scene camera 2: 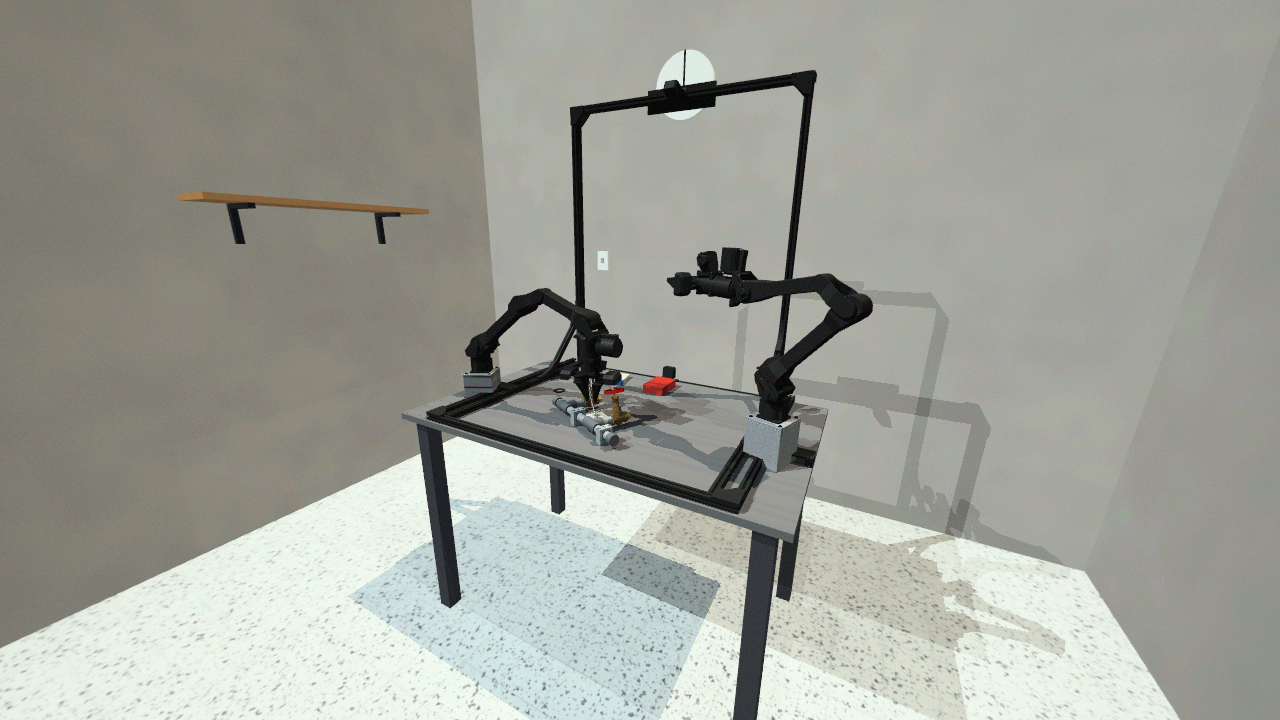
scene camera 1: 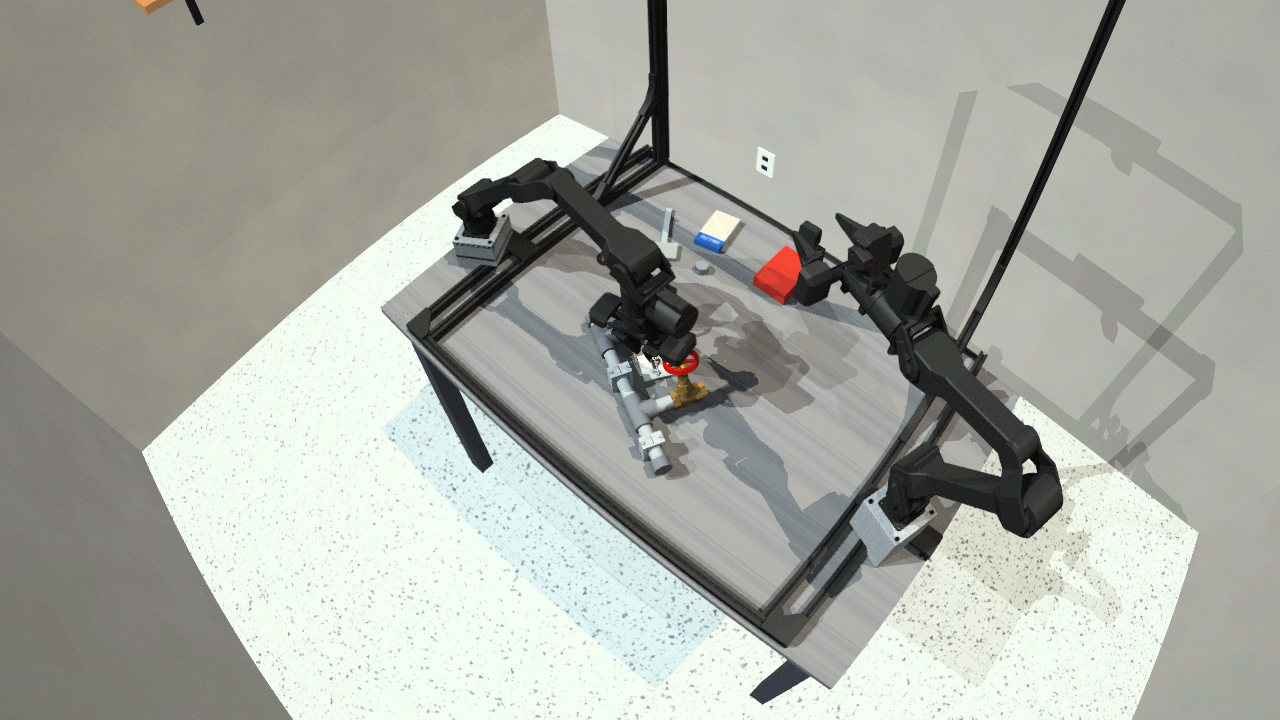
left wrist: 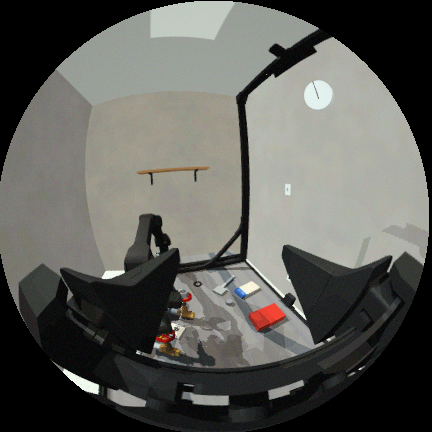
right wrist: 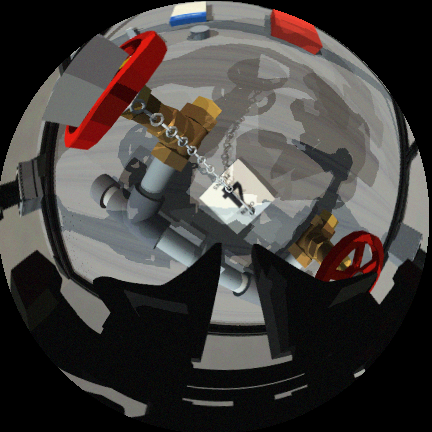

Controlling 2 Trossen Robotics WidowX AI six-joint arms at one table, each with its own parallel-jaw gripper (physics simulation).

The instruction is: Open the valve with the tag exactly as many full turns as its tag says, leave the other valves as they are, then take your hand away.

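Frame: origin at the left arm's base, x ahead, y left, z up, level; millimetres.
Seen in the pictures: left gripper, between the fingertips: (scene camera 1: 815, 223) (left wrist: 231, 252); right gripper, between the fingertips: (scene camera 2: 591, 401) (scene camera 1: 644, 355) (right wrist: 236, 248); left arm's base, origin of its link: (scene camera 2: 773, 417) (scene camera 1: 901, 507); right arm's base, origin of its link: (scene camera 2: 481, 370) (scene camera 1: 480, 227).
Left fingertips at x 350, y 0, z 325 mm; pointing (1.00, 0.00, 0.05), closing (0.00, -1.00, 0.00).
Note:
Offsets run from my left fingertips to a thing's top centre. "*": to the spot under its first point.
The tagged valve has a red handwheel {* 329 mm down, 249 mm ahead, 131 mm left} (left wrist: 186, 297) (right wrist: 145, 60) with a grey hexagonal piece over its hub. A chain runs from its brass neck to a white tag {* 438 mm down, 144 mm ahead, 160 mm left} (right wrist: 260, 195) (left wrist: 178, 330) bearing a large dark mark; I cannot read it surely. The untagged valve's red handwheel {322 mm down, 89 mm ahead, 166 mm left} (scene camera 1: 680, 361) (scene camera 2: 613, 391) (right wrist: 357, 255) stands at the lower right in the right wrist view, partly hidden by a finger. My right gripper (scene camera 2: 588, 401) (right wrist: 236, 248) points down by the valves, its fingers a narrow gap apart and empty. My left gripper (scene camera 1: 819, 223) (left wrist: 231, 252) is wide open and empty, high above the table.
Grey pipework {* 399 mm down, 102 mm ahead, 260 mm left} (scene camera 1: 630, 398) (right wrist: 175, 247) carries both valves. A red box {414 mm down, 220 mm ahead, 171 mm right} (scene camera 1: 778, 274) (left wrist: 267, 317), a white and blue box {429 mm down, 401 mm ahead, 119 mm right} (scene camera 1: 717, 231) (left wrist: 248, 289), a grey T-shaped piece {433 mm down, 452 mm ahead, 21 mm right} (scene camera 1: 667, 234) and a small grey disc {426 mm down, 324 mm ahead, 28 mm right} (scene camera 1: 701, 267) lie farther back. A black frame (scene camera 2: 578, 214) rises behind the table.

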